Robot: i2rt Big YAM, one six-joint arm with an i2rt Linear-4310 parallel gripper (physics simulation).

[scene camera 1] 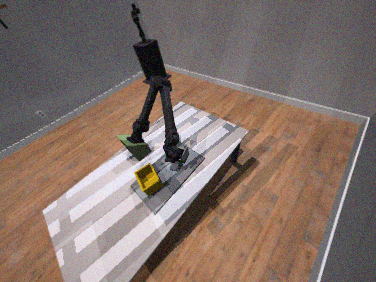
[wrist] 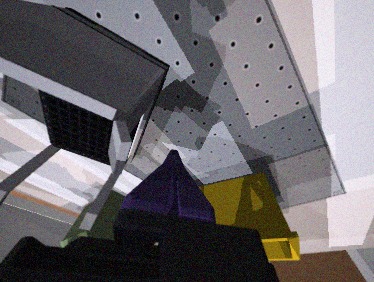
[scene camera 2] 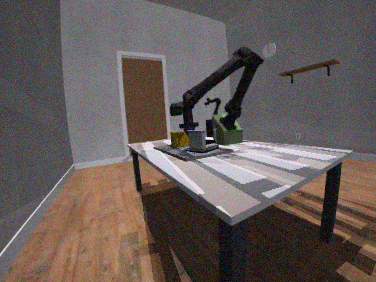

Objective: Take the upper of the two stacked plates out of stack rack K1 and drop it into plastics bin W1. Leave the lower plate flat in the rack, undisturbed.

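Frame: origin at the arm's base, x ahead, y left, z up, level; metres.
Seen in the pictures: gripper, fingertip midpoint: (scene camera 1: 173,161) (wrist: 173,153); arm's base, link origin: (scene camera 1: 135,140) (scene camera 2: 227,124).
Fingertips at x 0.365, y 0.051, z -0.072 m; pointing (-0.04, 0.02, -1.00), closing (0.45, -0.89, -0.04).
Pixels of each thing's top centre, then the offset from my fingertips to it. "spot": a spot on its surface instead. Level surfaces: height alone.
- Stack rack K1, top centre: (wrist: 16,185) (scene camera 2: 203,129) (scene camera 1: 175,147) dx -0.039, dy +0.080, dz +0.060 m
- black gridded plate surface, surface spot: (wrist: 77,127) spot: dx -0.052, dy +0.088, dz -0.008 m
- Plastics bin W1, top centre: (wrist: 240,252) (scene camera 2: 182,131) (scene camera 1: 146,176) dx -0.061, dy -0.205, dz +0.040 m
- perforated grey board, top centre: (wrist: 205,155) (scene camera 2: 187,147) (scene camera 1: 168,171) dx -0.015, dy -0.071, dz -0.059 m
- striped table, surface height: dz -0.072 m
Stack rack K1 (scene camera 2: 198,140) (wrist: 75,45) is grey and stands on the pegboard. In the wrist view its large wall is close at the upper left, and a black gridded plate surface (wrist: 77,127) shows inside it. The two plates cannot be told apart here. The arm largely hides the rack in scene camera 1. Plastics bin W1 (scene camera 1: 148,179) (scene camera 2: 178,139) (wrist: 225,200) is yellow and stands on the board beside the rack. My gripper (scene camera 2: 188,131) (wrist: 173,153) is shut with its purple fingers together and empty. It is low, beside the rack, on the bin's side.
The perforated grey board (scene camera 1: 156,201) (scene camera 2: 172,151) (wrist: 260,60) lies on the striped table (scene camera 1: 107,232) (scene camera 2: 295,172). The green arm base (scene camera 1: 134,146) (scene camera 2: 227,136) stands behind the board. The rack's wall and posts rise close to the fingers.
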